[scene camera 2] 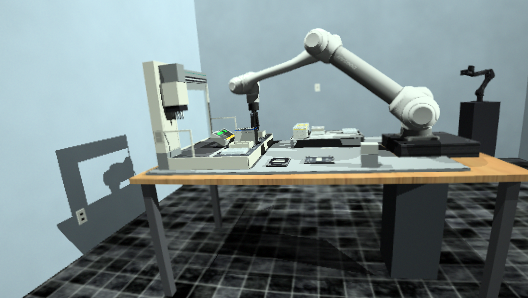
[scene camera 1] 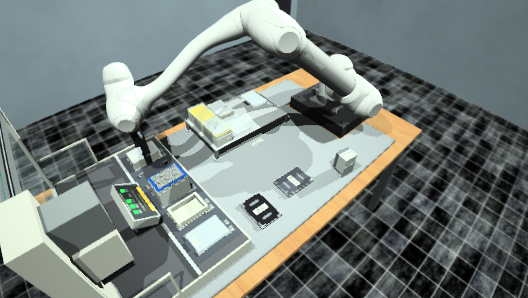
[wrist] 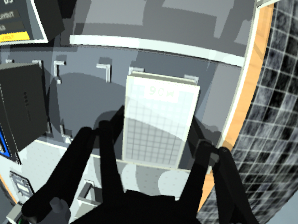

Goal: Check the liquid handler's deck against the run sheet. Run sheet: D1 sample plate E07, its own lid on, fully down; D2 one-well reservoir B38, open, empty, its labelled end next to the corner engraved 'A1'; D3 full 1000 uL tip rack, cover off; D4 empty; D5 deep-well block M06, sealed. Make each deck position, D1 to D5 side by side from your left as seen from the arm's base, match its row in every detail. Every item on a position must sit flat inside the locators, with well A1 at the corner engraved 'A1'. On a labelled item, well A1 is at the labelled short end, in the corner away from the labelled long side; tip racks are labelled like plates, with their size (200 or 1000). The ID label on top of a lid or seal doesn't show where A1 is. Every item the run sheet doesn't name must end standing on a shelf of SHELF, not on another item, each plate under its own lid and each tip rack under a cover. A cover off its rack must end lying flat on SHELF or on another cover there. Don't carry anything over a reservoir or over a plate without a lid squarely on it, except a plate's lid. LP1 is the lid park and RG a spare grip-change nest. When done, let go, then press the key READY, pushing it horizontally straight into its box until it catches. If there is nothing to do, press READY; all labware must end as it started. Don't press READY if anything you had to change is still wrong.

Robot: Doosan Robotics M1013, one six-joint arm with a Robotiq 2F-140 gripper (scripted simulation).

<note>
In view: my gripper (wrist: 156, 118), a one-well reservoir (scene camera 1: 189, 209), a white deep-well block (wrist: 158, 109) and a blue-rimmed tip rack (scene camera 1: 172, 183).
</note>
